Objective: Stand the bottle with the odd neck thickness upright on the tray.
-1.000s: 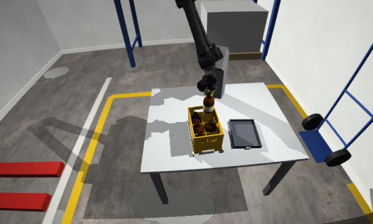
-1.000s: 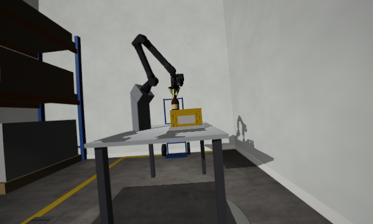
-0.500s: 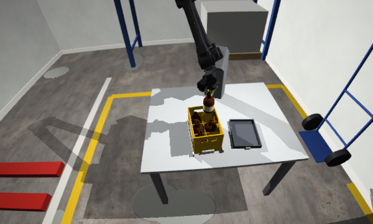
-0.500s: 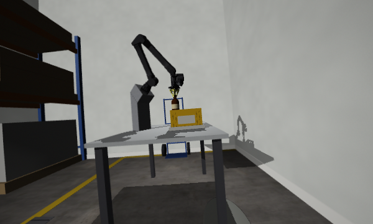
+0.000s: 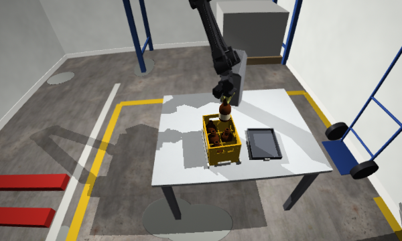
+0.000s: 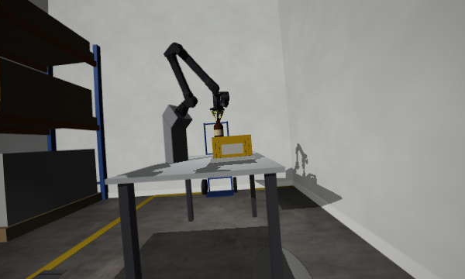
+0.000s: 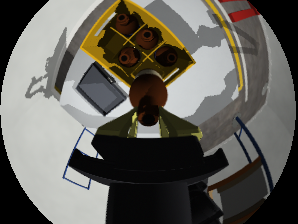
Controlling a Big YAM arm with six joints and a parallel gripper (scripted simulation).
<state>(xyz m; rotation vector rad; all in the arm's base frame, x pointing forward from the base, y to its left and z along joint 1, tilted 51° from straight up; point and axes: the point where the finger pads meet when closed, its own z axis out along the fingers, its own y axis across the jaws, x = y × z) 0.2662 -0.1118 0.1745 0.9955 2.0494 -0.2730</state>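
Now: the brown bottle 6 cm below my hand. From my hand the other things lie so: dark tray 30 cm below, 20 cm to the left, 19 cm ahead; then crate 23 cm below, 7 cm to the right, 7 cm ahead.
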